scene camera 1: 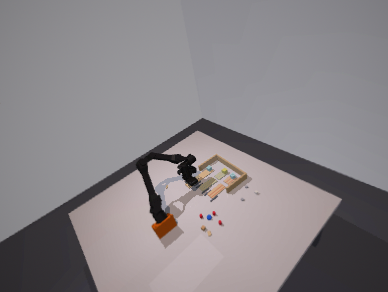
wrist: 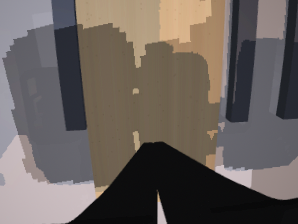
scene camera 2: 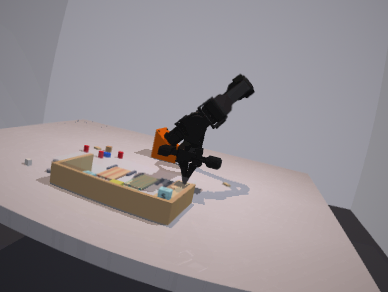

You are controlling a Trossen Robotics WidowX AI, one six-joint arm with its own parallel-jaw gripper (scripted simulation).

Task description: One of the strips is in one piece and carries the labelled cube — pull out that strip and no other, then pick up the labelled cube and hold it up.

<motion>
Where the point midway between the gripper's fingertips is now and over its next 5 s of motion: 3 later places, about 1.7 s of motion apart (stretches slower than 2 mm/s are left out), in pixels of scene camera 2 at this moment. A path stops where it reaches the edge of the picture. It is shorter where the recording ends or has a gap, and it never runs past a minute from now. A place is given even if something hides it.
My gripper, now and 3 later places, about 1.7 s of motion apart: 184, 183; 190, 179; 190, 168; 178, 181
</motion>
